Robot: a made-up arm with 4 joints.
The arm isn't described. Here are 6 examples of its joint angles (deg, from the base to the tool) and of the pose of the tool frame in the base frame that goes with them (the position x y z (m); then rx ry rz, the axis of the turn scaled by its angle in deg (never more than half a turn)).
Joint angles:
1: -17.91 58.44 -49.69 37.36
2: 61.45 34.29 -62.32 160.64
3: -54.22 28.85 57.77 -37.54
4: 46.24 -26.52 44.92 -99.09
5: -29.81 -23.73 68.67 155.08
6: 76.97 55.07 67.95 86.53
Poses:
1: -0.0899 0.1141 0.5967 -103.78 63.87 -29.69
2: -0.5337 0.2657 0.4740 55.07 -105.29 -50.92
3: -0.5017 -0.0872 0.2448 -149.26 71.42 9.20
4: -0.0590 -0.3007 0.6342 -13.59 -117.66 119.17
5: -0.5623 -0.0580 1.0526 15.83 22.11 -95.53
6: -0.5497 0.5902 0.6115 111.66 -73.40 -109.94
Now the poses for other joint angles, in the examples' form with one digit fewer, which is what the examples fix.
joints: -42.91 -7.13 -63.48 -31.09
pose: -0.173 0.228 1.012 -55.5 22.7 -72.6
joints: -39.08 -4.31 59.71 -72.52
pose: -0.141 -0.076 0.325 -97.0 109.7 -48.6
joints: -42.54 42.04 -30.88 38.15
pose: -0.269 0.064 0.382 -138.7 44.7 -21.1
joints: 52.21 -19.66 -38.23 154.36
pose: -0.353 0.444 0.658 12.7 -77.9 -82.5
